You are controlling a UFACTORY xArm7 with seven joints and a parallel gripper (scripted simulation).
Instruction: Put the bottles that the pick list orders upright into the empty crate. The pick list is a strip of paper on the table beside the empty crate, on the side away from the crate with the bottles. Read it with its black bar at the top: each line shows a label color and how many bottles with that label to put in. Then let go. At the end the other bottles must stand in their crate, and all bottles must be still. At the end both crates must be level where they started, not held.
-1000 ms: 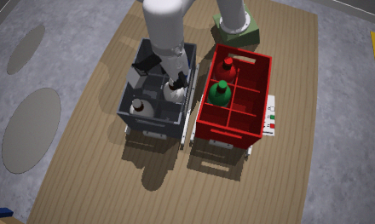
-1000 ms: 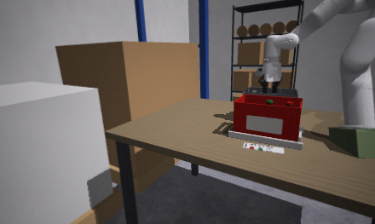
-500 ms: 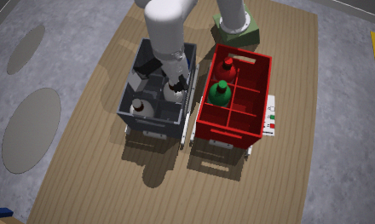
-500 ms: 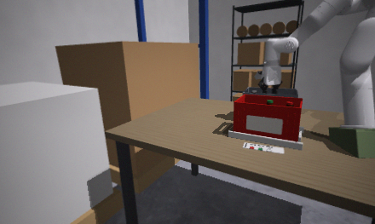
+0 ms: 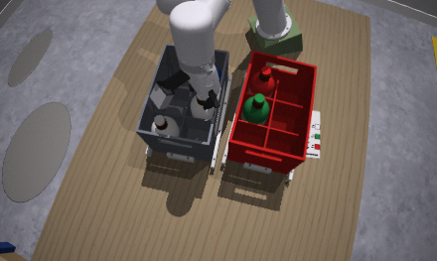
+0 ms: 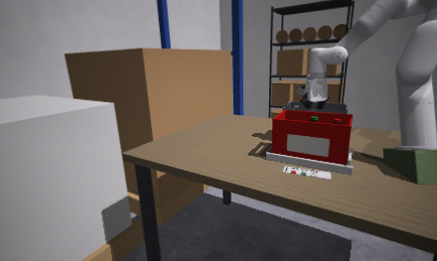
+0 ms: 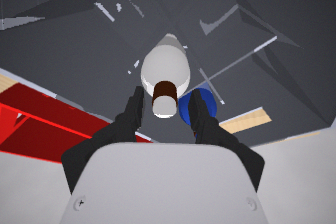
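Now: hand 40 mm to the left of the grey crate and 70 mm above it. Also, from my hand: green bottle (150 mm to the left, 70 mm below); then red-label bottle (80 mm behind, 170 mm to the left, 70 mm below); then blue-label bottle (90 mm behind, 10 mm to the left, 70 mm below).
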